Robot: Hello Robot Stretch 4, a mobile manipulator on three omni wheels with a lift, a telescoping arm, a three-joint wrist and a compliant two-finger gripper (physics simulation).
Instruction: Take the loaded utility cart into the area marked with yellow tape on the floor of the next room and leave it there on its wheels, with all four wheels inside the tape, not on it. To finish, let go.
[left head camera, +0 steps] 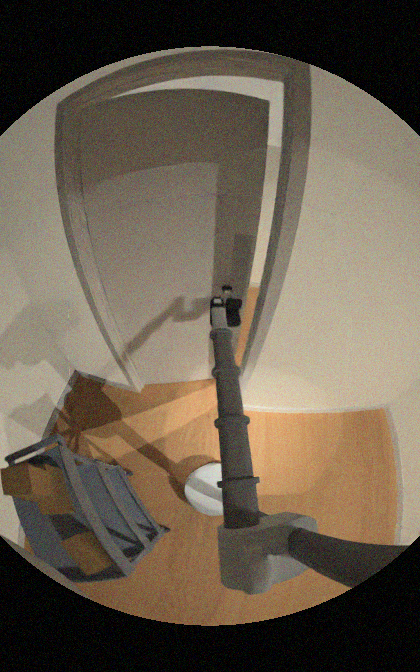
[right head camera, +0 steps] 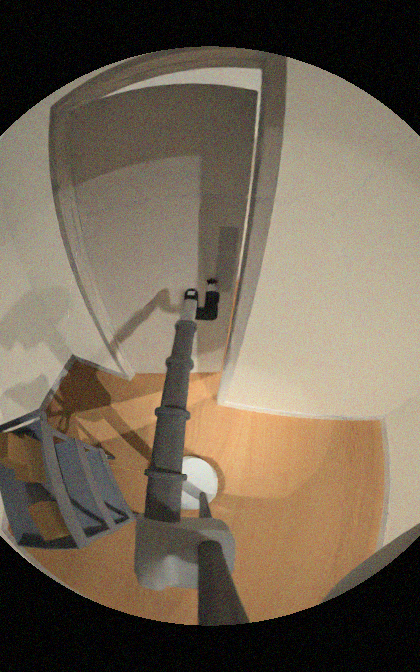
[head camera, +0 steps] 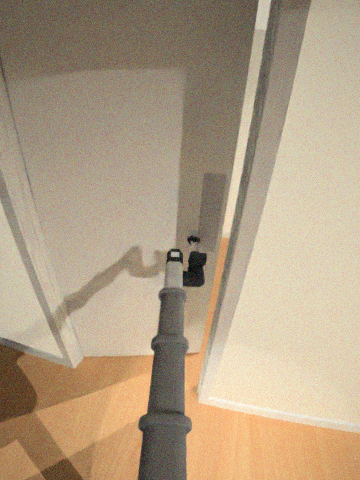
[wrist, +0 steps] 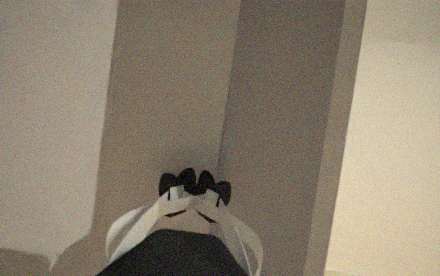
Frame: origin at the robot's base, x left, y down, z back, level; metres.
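Seen in the pictures: gripper, fingertip midpoint: [head camera: 193, 237] [wrist: 195, 184].
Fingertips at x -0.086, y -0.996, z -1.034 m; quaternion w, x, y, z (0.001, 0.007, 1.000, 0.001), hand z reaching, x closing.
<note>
A point is followed by its place in that frame.
The cart [left head camera: 85, 505] [right head camera: 55, 480], blue-grey and loaded with brown boxes [left head camera: 52, 490] [right head camera: 22, 455], stands at the lower left of the left and right head views, apart from my gripper. My gripper [head camera: 193, 239] {z -1.034, x -0.086, y -0.996 m} [left head camera: 227, 288] [right head camera: 212, 282] [wrist: 195, 184] {z -1.034, x -0.086, y -0.996 m} is shut, with its fingertips together and nothing between them. It is at the face of a grey door [head camera: 115, 150] {z -0.997, x 0.260, y -1.395 m} [left head camera: 150, 225] [right head camera: 140, 210] [wrist: 165, 100] {z -1.031, x -0.049, y -1.069 m}, by the left edge of a darker plate [head camera: 212, 210] {z -1.042, x -0.163, y -1.144 m} [wrist: 285, 125] {z -1.042, x -0.163, y -1.062 m}. Whether the tips touch is unclear. The door stands ajar at its right side. The yellow tape does not show.
A narrow gap between the door and the right door jamb [head camera: 240, 225] {z -0.700, x -0.198, y -1.239 m} [left head camera: 295, 150] [right head camera: 270, 150] shows light wall and wooden floor beyond. The left jamb [head camera: 37, 225] {z -0.938, x 0.636, y -1.069 m} [left head camera: 90, 275] stands opposite. Pale walls flank the doorway. A white disc [left head camera: 202, 487] [right head camera: 202, 480] is low beside my arm.
</note>
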